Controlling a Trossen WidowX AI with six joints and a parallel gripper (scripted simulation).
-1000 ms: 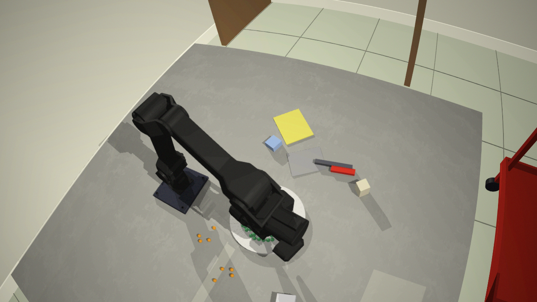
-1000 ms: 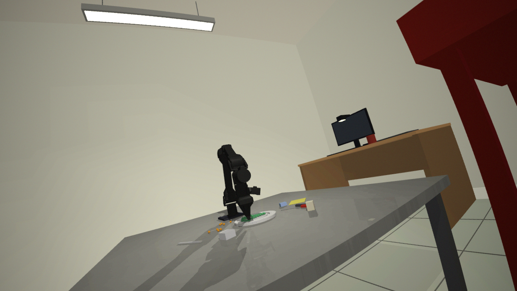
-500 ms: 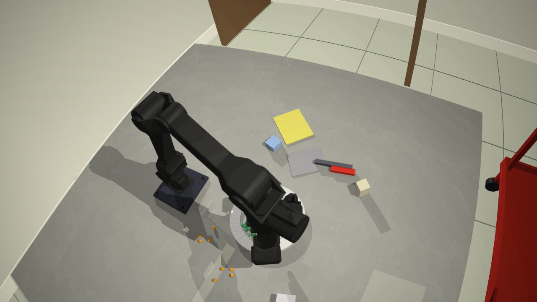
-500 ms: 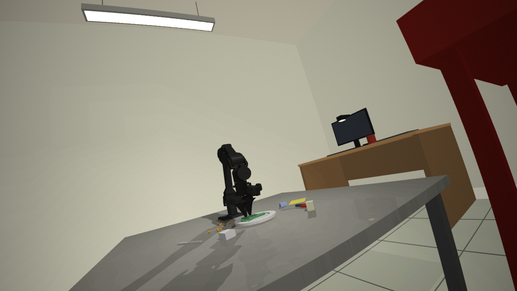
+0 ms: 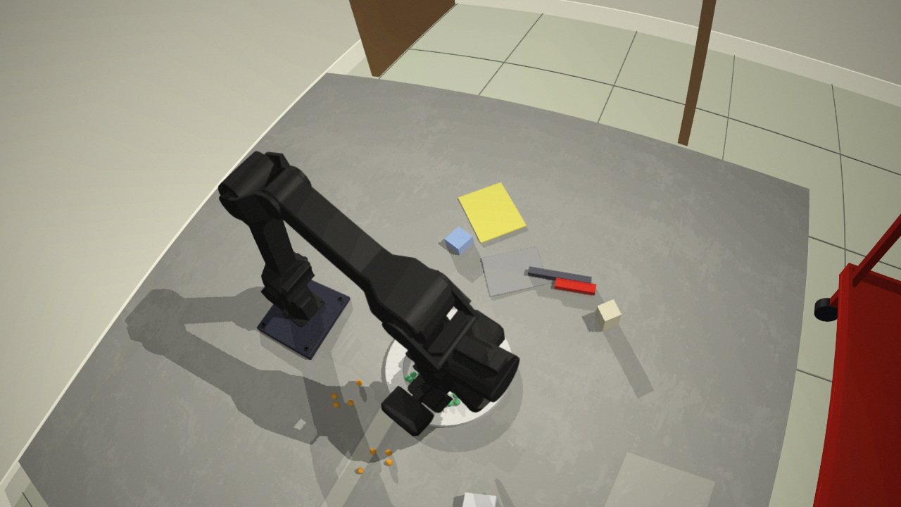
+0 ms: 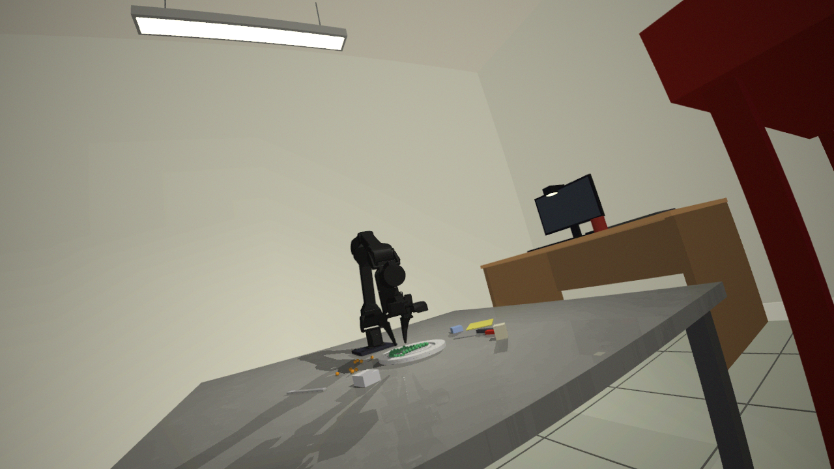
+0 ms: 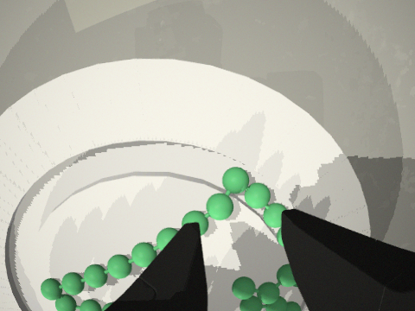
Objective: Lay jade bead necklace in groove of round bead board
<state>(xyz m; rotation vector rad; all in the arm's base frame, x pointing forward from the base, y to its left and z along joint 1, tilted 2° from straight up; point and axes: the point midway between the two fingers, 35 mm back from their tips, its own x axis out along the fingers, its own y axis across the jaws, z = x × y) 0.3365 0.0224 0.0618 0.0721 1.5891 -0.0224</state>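
Right now the inner disc is 50 mm behind my gripper tip, 40 mm to the left of it and 30 mm below it. Round my gripper tip: grey rod 260 mm to the right, 40 mm below, 40 mm ahead; then grey sheet 240 mm to the left, 60 mm behind, 40 mm below; then bead board 50 mm behind, 40 mm to the left, 40 mm below.
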